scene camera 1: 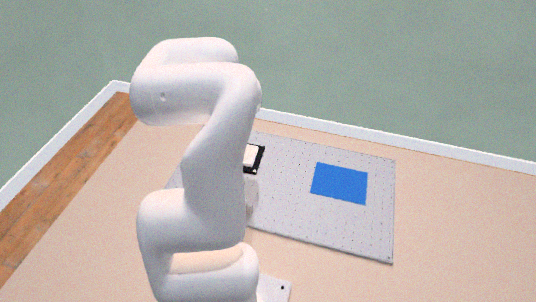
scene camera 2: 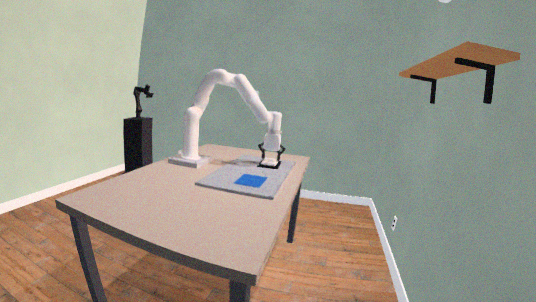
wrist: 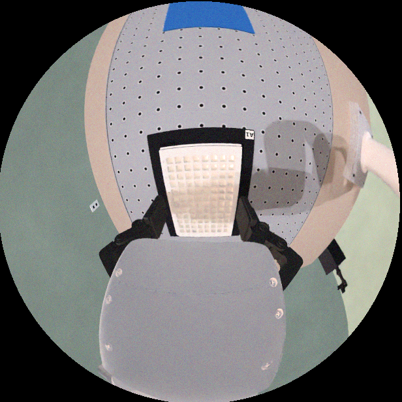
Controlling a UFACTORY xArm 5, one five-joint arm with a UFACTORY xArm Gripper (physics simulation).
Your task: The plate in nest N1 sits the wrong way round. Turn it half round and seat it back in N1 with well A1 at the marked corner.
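Observation:
The white well plate (scene camera 1: 251, 155) (scene camera 2: 270, 162) (wrist: 202, 187) lies in the black nest N1 (scene camera 1: 260, 160) (scene camera 2: 262, 166) (wrist: 200, 136). In the wrist view its long side runs up and down. An A1 label (wrist: 249, 134) marks the nest's upper right corner there. No A1 mark can be made out on the plate itself. My gripper (scene camera 2: 271, 159) (wrist: 200, 205) is open above the plate, with one finger beside each long side and nothing held. In scene camera 1 the arm hides the gripper and part of the nest.
The grey perforated board (scene camera 1: 320, 225) (scene camera 2: 220, 185) (wrist: 201, 80) bears the nest and a flat blue rectangle (scene camera 1: 340, 184) (scene camera 2: 251, 180) (wrist: 207, 17). The arm's base plate (scene camera 2: 189, 160) stands behind the board on the table (scene camera 2: 165, 210). A black pedestal (scene camera 2: 138, 145) stands beyond the table.

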